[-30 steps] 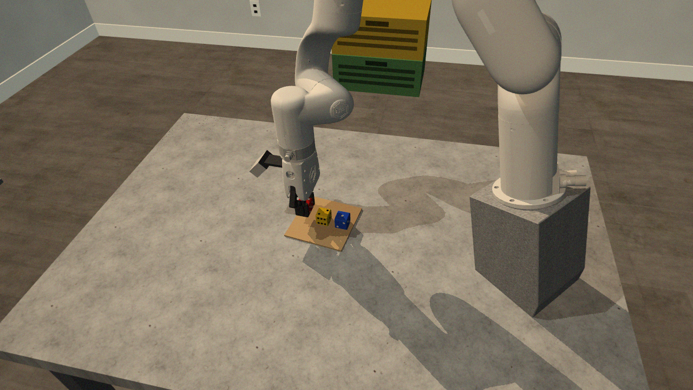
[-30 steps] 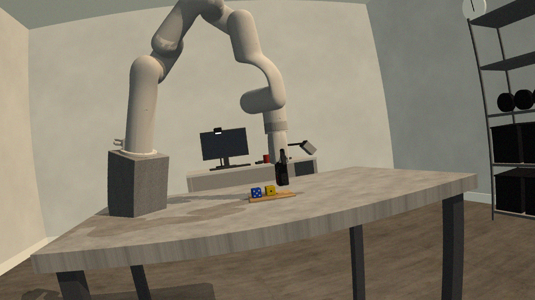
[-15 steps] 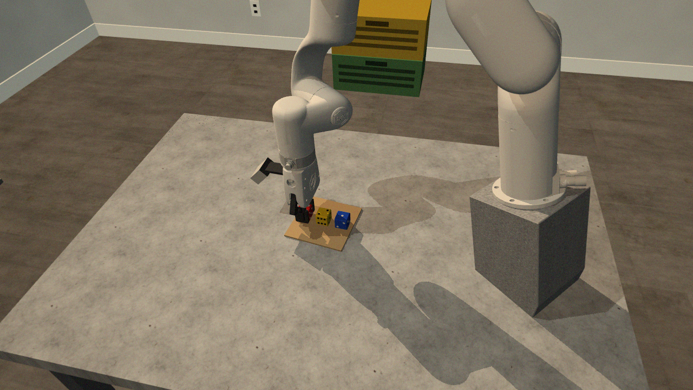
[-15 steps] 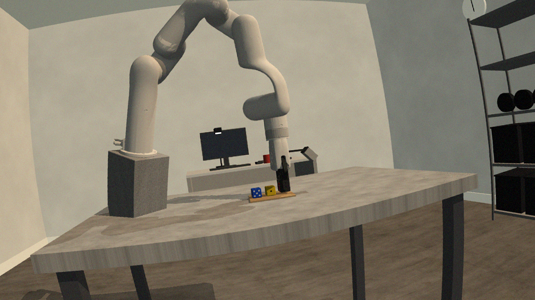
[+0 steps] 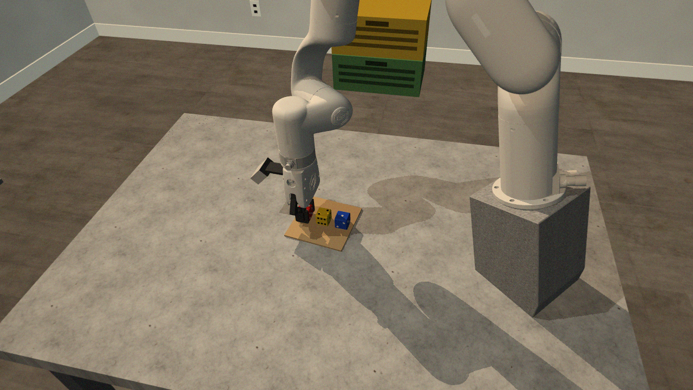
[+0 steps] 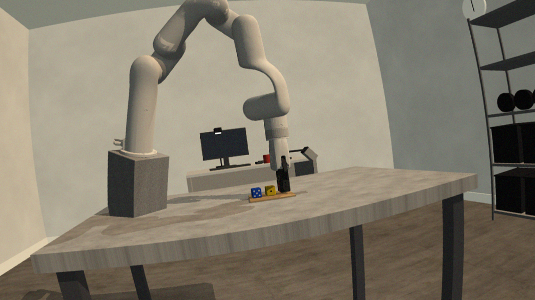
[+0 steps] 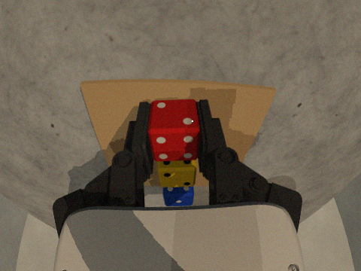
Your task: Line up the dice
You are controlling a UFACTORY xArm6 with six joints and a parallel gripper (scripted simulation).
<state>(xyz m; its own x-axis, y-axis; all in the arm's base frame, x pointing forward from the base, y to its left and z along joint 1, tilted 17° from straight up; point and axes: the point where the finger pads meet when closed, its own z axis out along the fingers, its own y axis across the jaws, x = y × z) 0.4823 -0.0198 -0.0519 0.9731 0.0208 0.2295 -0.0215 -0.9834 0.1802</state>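
Right now the red die is 10 mm below my hand. The rest, counted from my hand: yellow die (50 mm behind, 10 mm below); blue die (90 mm behind, 10 mm below); mat (50 mm behind, 30 mm below).
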